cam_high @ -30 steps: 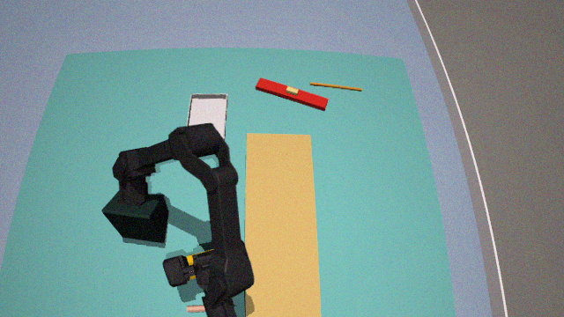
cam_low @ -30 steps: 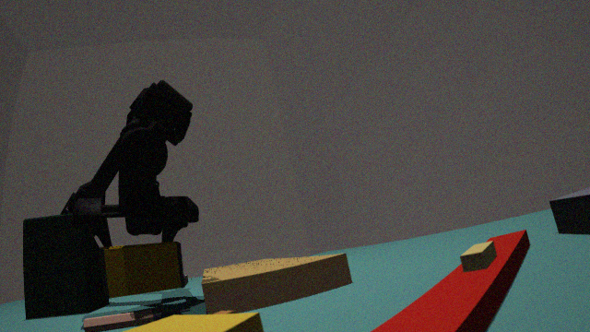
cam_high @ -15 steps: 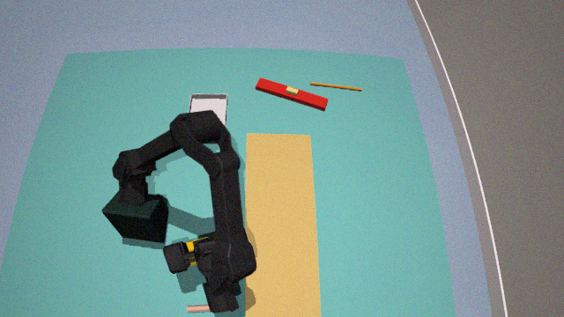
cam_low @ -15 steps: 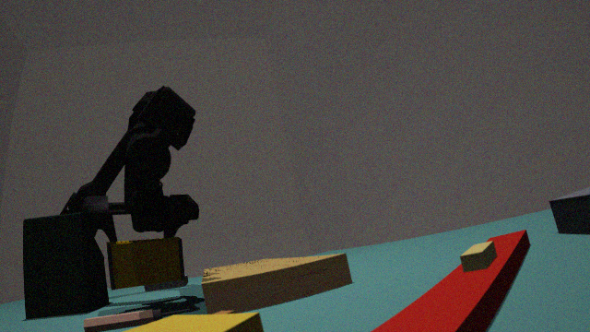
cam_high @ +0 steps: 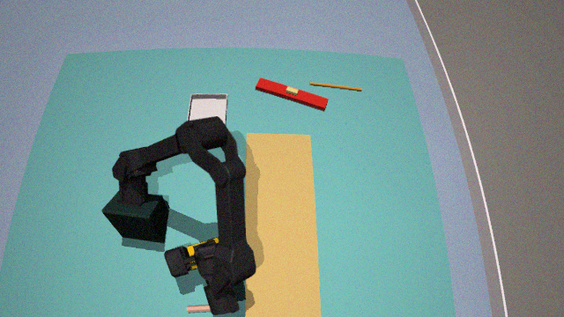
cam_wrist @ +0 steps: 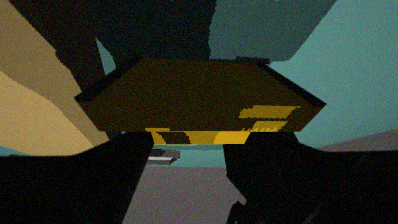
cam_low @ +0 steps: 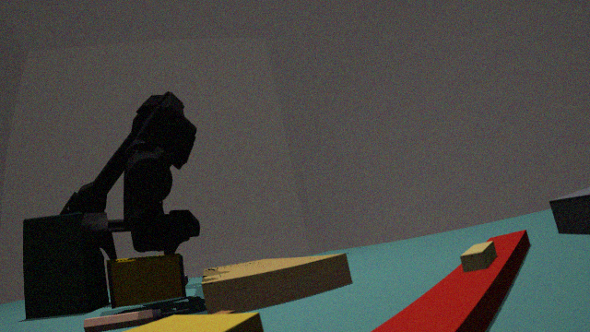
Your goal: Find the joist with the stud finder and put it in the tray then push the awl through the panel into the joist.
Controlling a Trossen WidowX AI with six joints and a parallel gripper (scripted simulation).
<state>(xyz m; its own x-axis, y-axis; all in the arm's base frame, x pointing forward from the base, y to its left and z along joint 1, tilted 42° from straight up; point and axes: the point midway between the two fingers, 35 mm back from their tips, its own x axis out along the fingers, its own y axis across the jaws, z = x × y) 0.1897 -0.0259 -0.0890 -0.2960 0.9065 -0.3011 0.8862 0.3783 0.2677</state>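
Now: gripper tip 14 cm to the left of the awl, 5 cm short of it and 5 cm above it. Also, from my gripper tip: stud finder: 1 cm to the right, 1 cm behind; square indicator: 3 cm behind, 1 cm to the right; tray: 41 cm to the left, 7 cm behind, 5 cm below.
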